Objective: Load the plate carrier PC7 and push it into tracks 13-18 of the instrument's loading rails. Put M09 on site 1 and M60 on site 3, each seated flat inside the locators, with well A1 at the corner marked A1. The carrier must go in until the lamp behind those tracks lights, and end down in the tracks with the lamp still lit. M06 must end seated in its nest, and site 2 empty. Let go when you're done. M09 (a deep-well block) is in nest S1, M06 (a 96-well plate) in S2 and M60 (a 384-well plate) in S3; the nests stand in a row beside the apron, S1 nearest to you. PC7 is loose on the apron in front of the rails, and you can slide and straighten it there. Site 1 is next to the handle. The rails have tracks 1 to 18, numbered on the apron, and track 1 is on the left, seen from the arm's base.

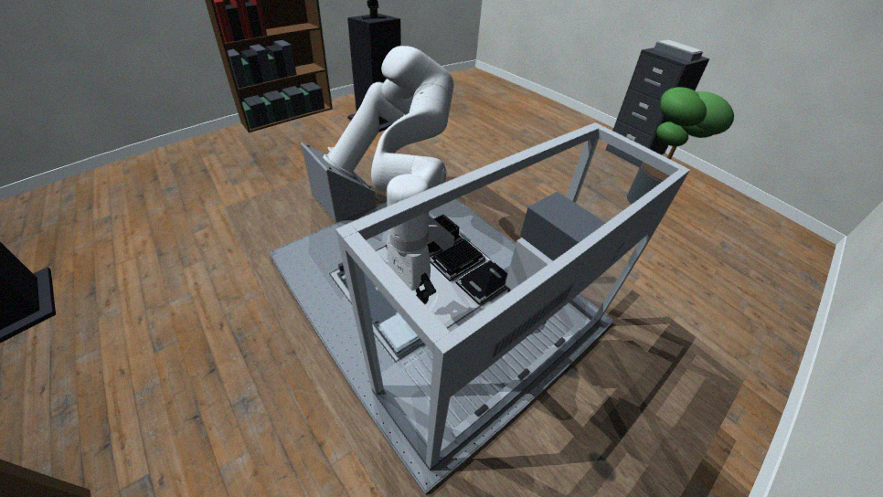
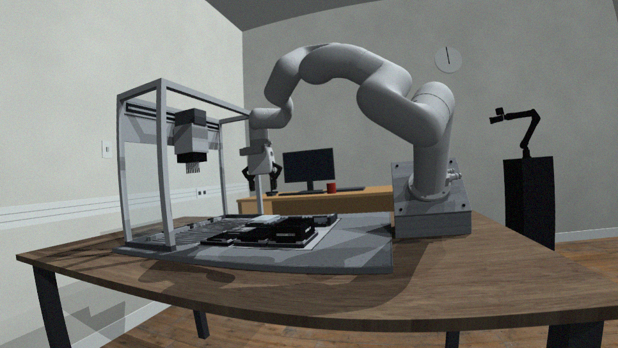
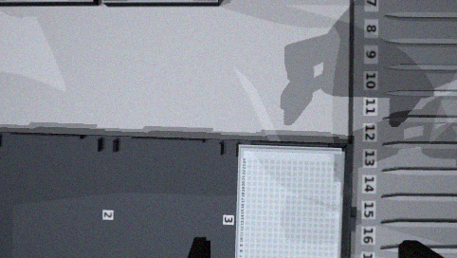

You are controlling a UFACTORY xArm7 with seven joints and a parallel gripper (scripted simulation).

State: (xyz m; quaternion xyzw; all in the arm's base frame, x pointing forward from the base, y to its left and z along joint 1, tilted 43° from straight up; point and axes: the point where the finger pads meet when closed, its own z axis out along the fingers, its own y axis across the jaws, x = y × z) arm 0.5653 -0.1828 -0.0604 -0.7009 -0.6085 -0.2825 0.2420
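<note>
Right now the deep-well block M09 is 260 mm to the left of my hand, 180 mm behind it and 110 mm below it. The rest, counted from my hand: post (180 mm to the right, 110 mm above, 90 mm ahead); plate M60 (120 mm below, 20 mm to the right, 10 mm ahead); carrier PC7 (130 mm below, 100 mm behind).
</note>
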